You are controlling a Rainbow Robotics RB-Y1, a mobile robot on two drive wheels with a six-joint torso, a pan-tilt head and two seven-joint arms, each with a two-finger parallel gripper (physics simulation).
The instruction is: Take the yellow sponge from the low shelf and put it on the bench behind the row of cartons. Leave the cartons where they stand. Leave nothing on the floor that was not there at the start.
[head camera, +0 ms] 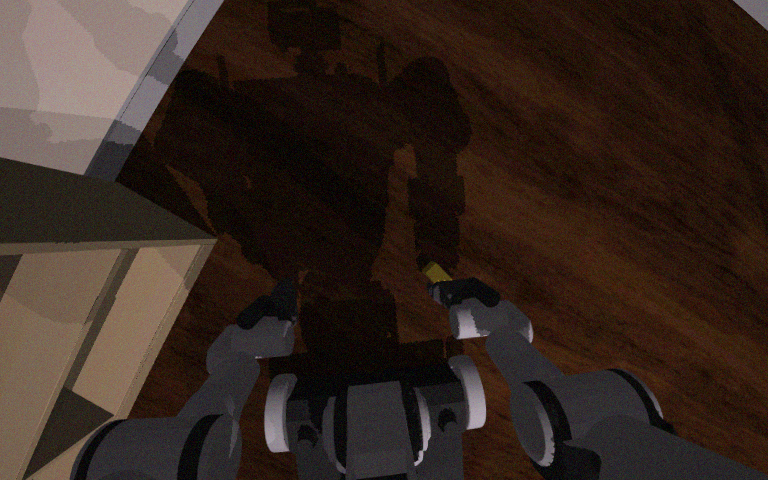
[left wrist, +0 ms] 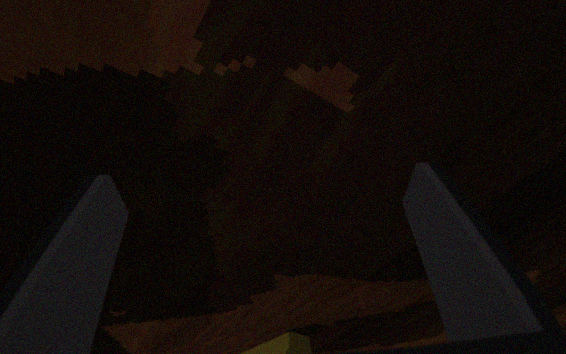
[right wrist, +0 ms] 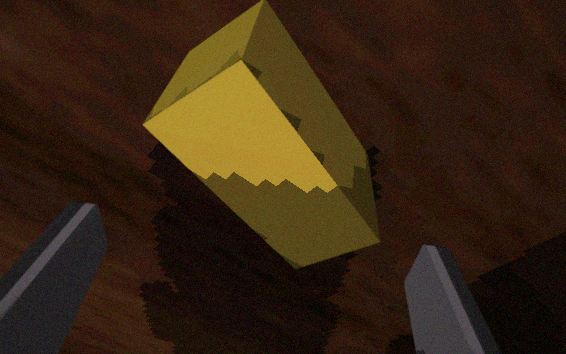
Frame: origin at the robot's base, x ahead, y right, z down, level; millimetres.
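Seen in the pictures: left gripper, fingertip midpoint: (head camera: 292, 297) (left wrist: 265, 188); right gripper, fingertip midpoint: (head camera: 446, 283) (right wrist: 259, 245).
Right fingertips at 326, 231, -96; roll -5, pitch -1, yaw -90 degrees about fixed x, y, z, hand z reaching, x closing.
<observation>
A point is followed by its place in that frame, as x, y, z.
The yellow sponge (head camera: 434, 271) {360, 206, -63} (left wrist: 280, 345) {341, 192, -14} (right wrist: 250, 130) {307, 239, -63} lies on the dark wooden floor, just beyond my right gripper in the head view. My right gripper (head camera: 433, 289) {326, 230, -96} (right wrist: 259, 245) {326, 230, -96} is open; the sponge shows large ahead of and partly between its spread fingers in the right wrist view, not gripped. My left gripper (head camera: 290, 291) {327, -210, -93} (left wrist: 265, 188) {327, -210, -93} is open and empty over shadowed floor; a corner of the sponge shows at the bottom of the left wrist view. The row of cartons does not show in these views.
A tan unit with compartments (head camera: 165, 328) {251, -624, -36} and a dark top stands at the left of the head view, near my left arm. A pale surface with a grey edge (head camera: 73, 73) {922, -652, -238} is at the upper left. My shadow darkens the wooden floor (head camera: 594, 198) {551, 818, -1} ahead of me.
</observation>
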